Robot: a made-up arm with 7 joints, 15 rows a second.
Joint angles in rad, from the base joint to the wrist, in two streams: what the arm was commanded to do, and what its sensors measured. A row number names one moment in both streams.
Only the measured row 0 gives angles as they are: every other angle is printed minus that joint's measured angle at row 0.
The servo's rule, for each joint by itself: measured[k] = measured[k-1] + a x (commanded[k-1-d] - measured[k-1]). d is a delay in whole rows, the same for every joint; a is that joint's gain. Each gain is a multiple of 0.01, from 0.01 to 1. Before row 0 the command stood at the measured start. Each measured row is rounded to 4 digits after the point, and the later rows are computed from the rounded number. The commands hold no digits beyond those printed.
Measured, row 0: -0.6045, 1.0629, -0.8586, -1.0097, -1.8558, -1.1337, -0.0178
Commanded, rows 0 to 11: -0.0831, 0.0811, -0.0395, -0.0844, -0.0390, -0.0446, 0.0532; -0.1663, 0.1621, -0.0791, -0.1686, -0.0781, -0.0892, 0.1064; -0.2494, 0.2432, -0.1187, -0.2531, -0.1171, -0.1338, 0.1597; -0.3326, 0.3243, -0.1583, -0.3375, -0.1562, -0.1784, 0.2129; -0.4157, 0.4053, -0.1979, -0.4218, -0.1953, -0.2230, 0.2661; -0.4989, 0.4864, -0.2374, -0.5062, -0.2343, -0.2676, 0.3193; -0.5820, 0.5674, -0.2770, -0.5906, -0.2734, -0.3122, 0.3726; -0.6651, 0.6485, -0.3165, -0.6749, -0.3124, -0.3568, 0.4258; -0.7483, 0.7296, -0.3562, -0.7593, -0.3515, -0.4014, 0.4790; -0.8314, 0.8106, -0.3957, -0.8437, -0.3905, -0.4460, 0.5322; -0.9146, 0.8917, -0.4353, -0.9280, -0.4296, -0.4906, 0.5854; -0.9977, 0.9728, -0.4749, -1.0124, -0.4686, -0.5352, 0.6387
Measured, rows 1 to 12: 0.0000, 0.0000, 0.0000, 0.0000, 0.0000, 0.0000, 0.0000; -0.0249, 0.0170, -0.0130, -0.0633, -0.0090, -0.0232, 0.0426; -0.0673, 0.0475, -0.0348, -0.1423, -0.0249, -0.0575, 0.0936; -0.1219, 0.0886, -0.0625, -0.2254, -0.0461, -0.0972, 0.1465; -0.1851, 0.1381, -0.0941, -0.3095, -0.0714, -0.1394, 0.1996; -0.2543, 0.1942, -0.1284, -0.3937, -0.0999, -0.1829, 0.2528; -0.3277, 0.2556, -0.1644, -0.4781, -0.1308, -0.2269, 0.3060; -0.4040, 0.3211, -0.2016, -0.5625, -0.1636, -0.2713, 0.3593; -0.4823, 0.3899, -0.2395, -0.6468, -0.1978, -0.3158, 0.4125; -0.5621, 0.4612, -0.2780, -0.7312, -0.2332, -0.3603, 0.4657; -0.6429, 0.5346, -0.3168, -0.8156, -0.2694, -0.4049, 0.5189; -0.7244, 0.6096, -0.3559, -0.8999, -0.3062, -0.4495, 0.5721
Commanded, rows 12 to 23: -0.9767, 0.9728, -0.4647, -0.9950, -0.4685, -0.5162, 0.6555; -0.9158, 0.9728, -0.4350, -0.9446, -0.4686, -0.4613, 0.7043; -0.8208, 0.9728, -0.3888, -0.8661, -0.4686, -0.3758, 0.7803; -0.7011, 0.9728, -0.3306, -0.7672, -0.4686, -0.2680, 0.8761; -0.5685, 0.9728, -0.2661, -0.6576, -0.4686, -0.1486, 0.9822; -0.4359, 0.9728, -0.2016, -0.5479, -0.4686, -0.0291, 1.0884; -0.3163, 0.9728, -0.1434, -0.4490, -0.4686, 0.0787, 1.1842; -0.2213, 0.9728, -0.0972, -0.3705, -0.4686, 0.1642, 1.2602; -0.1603, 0.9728, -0.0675, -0.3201, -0.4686, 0.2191, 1.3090; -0.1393, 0.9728, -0.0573, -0.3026, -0.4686, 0.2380, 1.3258; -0.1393, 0.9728, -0.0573, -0.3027, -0.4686, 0.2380, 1.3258; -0.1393, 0.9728, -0.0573, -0.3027, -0.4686, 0.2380, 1.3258
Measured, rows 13 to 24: -0.8064, 0.6859, -0.3952, -0.9843, -0.3436, -0.4941, 0.6254; -0.8575, 0.7461, -0.4181, -0.9923, -0.3723, -0.5056, 0.6495; -0.8750, 0.7937, -0.4237, -0.9565, -0.3944, -0.4826, 0.6933; -0.8587, 0.8313, -0.4122, -0.8887, -0.4115, -0.4271, 0.7629; -0.8114, 0.8610, -0.3853, -0.7976, -0.4246, -0.3444, 0.8535; -0.7385, 0.8845, -0.3460, -0.6926, -0.4347, -0.2426, 0.9565; -0.6477, 0.9030, -0.2983, -0.5841, -0.4425, -0.1316, 1.0620; -0.5483, 0.9177, -0.2472, -0.4828, -0.4485, -0.0222, 1.1598; -0.4502, 0.9293, -0.1977, -0.3986, -0.4531, 0.0747, 1.2401; -0.3632, 0.9384, -0.1547, -0.3397, -0.4567, 0.1498, 1.2952; -0.2960, 0.9456, -0.1226, -0.3119, -0.4594, 0.1957, 1.3197; -0.2490, 0.9513, -0.1011, -0.3050, -0.4615, 0.2177, 1.3246
